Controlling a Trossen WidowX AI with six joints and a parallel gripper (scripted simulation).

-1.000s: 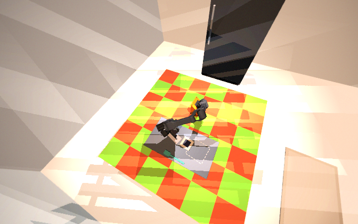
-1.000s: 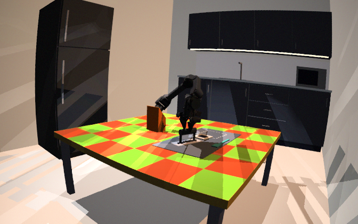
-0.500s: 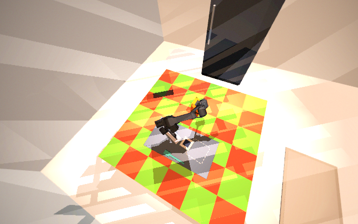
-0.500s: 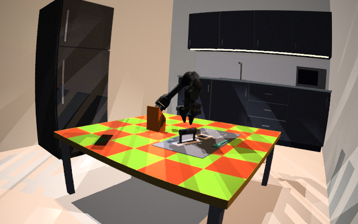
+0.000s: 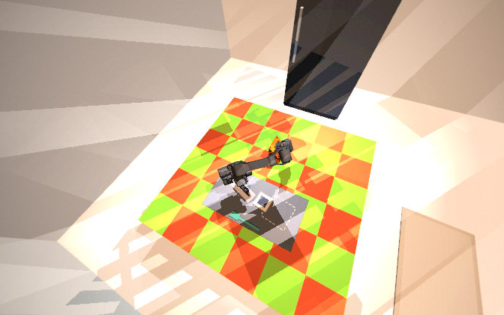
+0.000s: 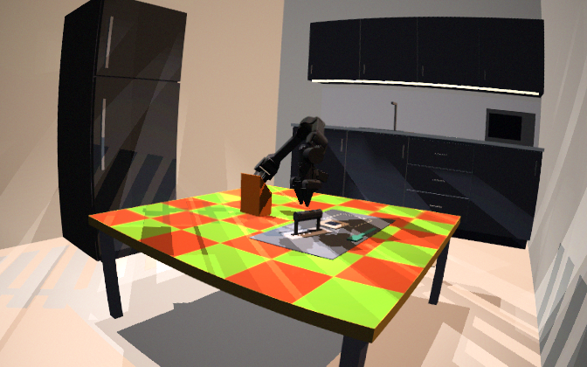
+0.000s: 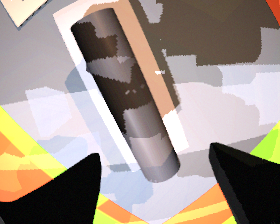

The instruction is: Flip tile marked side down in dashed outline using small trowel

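My gripper tip is 40 mm short of the grey mat, 150 mm to the right of it and 130 mm above it. The rest, counted from my gripper tip: white tile: 10 mm ahead, 200 mm to the left, 110 mm below; teal trowel: 180 mm ahead, 130 mm to the left, 110 mm below.
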